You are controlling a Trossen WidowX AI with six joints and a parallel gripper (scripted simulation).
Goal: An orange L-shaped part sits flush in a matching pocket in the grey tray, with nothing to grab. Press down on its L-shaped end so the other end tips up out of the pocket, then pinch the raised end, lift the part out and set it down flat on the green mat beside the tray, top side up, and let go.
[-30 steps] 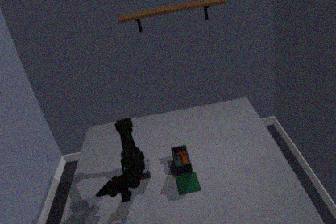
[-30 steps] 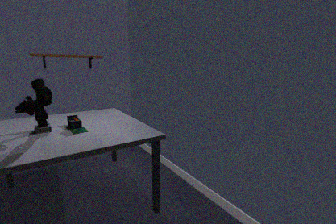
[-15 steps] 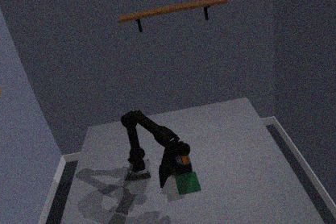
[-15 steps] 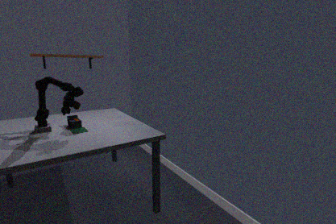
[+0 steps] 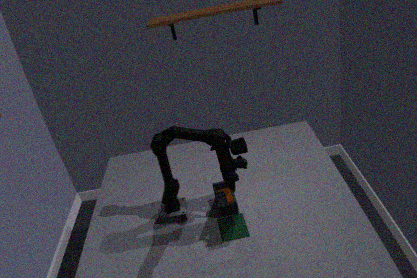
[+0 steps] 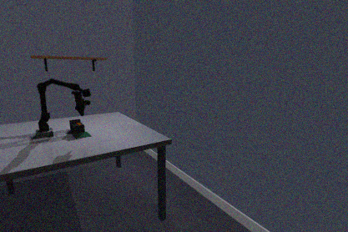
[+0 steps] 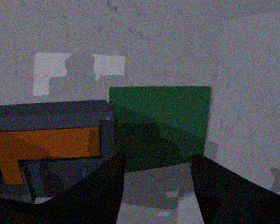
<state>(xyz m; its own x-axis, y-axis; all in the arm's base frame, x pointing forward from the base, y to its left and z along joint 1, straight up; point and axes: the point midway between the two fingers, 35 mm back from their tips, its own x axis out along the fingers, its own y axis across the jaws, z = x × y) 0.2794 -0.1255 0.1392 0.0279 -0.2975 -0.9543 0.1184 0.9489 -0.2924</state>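
The orange L-shaped part is 100 mm to the left of my gripper tip, 100 mm below it and 30 mm behind it. Round my gripper tip: green mat (160 mm below, 70 mm to the right, 40 mm behind).
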